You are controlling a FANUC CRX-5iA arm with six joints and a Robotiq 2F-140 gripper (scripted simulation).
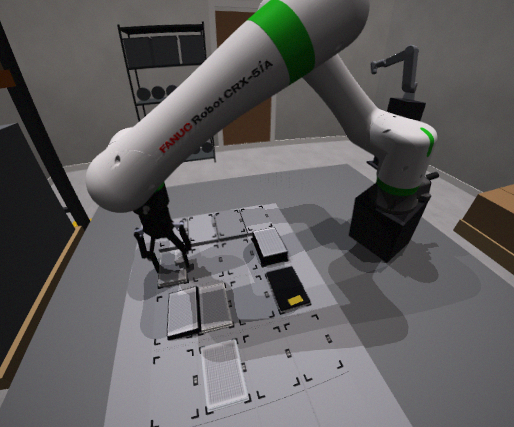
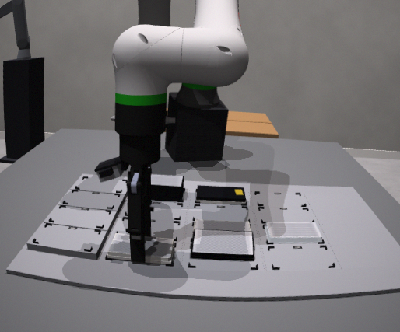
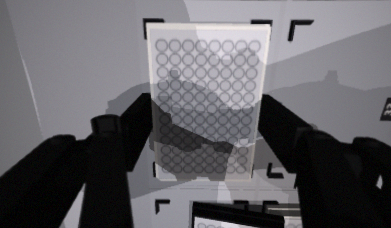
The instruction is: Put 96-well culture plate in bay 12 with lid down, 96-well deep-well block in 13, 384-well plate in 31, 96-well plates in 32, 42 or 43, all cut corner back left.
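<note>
Right now the black-rimmed 96-well plate is 160 mm to the left of my hand, 40 mm behind it and 20 mm below it. Round my hand: 384-well plate (320 mm to the left, 140 mm behind, 20 mm below); deep-well block (320 mm behind, 30 mm to the right, 10 mm below).
</note>
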